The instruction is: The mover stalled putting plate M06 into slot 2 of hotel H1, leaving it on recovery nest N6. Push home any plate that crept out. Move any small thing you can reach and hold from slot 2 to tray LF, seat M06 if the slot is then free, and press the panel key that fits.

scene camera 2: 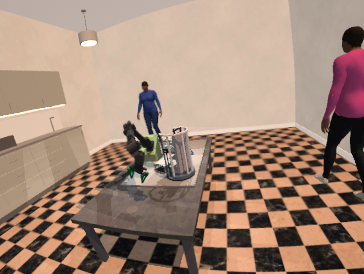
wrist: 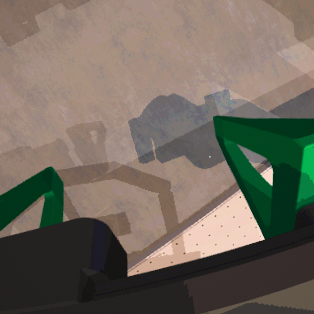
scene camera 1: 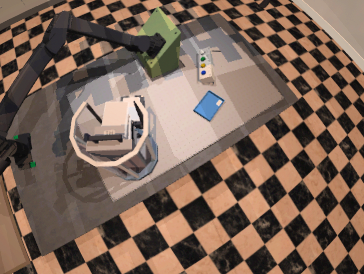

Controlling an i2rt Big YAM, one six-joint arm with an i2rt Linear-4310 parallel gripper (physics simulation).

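Places are measured from the arm's base along level axes (x ahead, y up, z right), in centimetres.
Pixels of known places: gripper, fingertip midpoint: (scene camera 2: 136,180) (wrist: 132,150) (scene camera 1: 31,152); arm's base at its link origin: (scene camera 2: 150,146) (scene camera 1: 155,46).
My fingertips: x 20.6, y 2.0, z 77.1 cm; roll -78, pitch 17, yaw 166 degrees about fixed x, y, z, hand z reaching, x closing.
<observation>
Ahead of a thing's pixels: the offset from my fingertips to its top centre. Level surfaces: height alone.
My gripper (scene camera 1: 24,150) (scene camera 2: 137,175) (wrist: 132,150) is open, with nothing between its green fingers, above the table at the far left in scene camera 1, apart from the hotel. Hotel H1 (scene camera 1: 116,114) is a pale block inside a barred, many-sided cage {dx +20.4, dy +24.2, dz -38.4 cm} (scene camera 1: 75,142) (scene camera 2: 183,155). Its slots, plate M06, nest N6 and any small thing in slot 2 cannot be made out. A blue tray {dx +18.9, dy -15.3, dz -86.2 cm} (scene camera 1: 207,106) with a white label lies right of the hotel; its lettering is unreadable. The key panel {dx -2.2, dy -8.7, dz -99.4 cm} (scene camera 1: 206,75) is a pale box with green, yellow, blue and whitish keys.
The arm's green wedge-shaped stand (scene camera 1: 167,55) (scene camera 2: 151,153) is at the back of the perforated pale board {dy -17.0 cm} (scene camera 1: 172,122) (wrist: 215,225). The dark table {dy -18.4 cm} (scene camera 1: 45,215) (scene camera 2: 140,212) extends beyond the board. Two people (scene camera 2: 149,102) (scene camera 2: 347,85) stand away from the table.
</observation>
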